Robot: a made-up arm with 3 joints. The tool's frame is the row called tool. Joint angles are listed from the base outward.
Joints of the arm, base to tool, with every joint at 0 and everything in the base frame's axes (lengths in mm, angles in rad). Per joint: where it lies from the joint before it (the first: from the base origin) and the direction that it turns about. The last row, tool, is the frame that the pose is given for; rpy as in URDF.
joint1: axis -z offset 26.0 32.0 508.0
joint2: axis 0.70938 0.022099 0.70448 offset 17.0 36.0 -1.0
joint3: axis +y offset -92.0 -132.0 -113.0
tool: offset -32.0 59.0 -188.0 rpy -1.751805 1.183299 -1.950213
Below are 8 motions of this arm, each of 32 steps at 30 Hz.
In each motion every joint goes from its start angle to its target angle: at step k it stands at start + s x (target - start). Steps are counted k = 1, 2, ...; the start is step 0. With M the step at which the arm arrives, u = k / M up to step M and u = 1 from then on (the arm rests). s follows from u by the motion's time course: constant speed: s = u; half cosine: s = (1 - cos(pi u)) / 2; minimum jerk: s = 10 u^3 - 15 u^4 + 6 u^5.
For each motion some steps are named. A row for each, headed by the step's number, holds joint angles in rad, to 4 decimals.
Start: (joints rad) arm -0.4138 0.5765 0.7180
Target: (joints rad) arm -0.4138 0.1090 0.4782
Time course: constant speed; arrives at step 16
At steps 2, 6, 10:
2: -0.4138 0.5181 0.6880
6: -0.4138 0.4012 0.6281
10: -0.4138 0.2843 0.5681

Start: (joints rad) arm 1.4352 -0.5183 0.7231
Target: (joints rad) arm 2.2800 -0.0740 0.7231
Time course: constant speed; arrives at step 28
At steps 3, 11, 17, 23, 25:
3: 1.5257 -0.4707 0.7231
11: 1.7671 -0.3438 0.7231
17: 1.9481 -0.2485 0.7231
23: 2.1291 -0.1533 0.7231
25: 2.1895 -0.1216 0.7231

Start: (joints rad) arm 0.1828 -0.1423 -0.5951
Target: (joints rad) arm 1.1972 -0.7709 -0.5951
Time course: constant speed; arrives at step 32
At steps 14, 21, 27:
14: 0.6266 -0.4173 -0.5951
21: 0.8485 -0.5548 -0.5951
27: 1.0387 -0.6727 -0.5951

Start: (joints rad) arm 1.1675 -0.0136 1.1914
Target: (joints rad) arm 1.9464 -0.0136 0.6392
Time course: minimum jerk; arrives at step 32
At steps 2, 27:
2: 1.1692 -0.0136 1.1902
27: 1.9232 -0.0136 0.6556

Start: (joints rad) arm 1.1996 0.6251 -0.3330
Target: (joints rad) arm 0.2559 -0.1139 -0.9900
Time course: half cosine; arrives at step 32
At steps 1, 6, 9, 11, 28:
1: 1.1973 0.6233 -0.3346
6: 1.1201 0.5628 -0.3884
9: 1.0271 0.4900 -0.4531
11: 0.9502 0.4298 -0.5066
28: 0.2918 -0.0858 -0.9650

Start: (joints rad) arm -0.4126 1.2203 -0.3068
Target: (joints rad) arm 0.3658 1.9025 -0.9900
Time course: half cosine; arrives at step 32
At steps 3, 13, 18, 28, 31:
3: -0.3958 1.2350 -0.3215
13: -0.1364 1.4624 -0.5492
18: 0.0525 1.6279 -0.7150
28: 0.3362 1.8765 -0.9640
31: 0.3639 1.9009 -0.9884

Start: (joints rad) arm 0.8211 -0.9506 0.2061
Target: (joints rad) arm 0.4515 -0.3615 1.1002
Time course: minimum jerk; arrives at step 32
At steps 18, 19, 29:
18: 0.5934 -0.5877 0.7568
19: 0.5728 -0.5549 0.8067
29: 0.4541 -0.3657 1.0938

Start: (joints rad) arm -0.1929 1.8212 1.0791
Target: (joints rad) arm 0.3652 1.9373 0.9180
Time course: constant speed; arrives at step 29
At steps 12, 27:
12: 0.0380 1.8692 1.0124
27: 0.3267 1.9293 0.9291

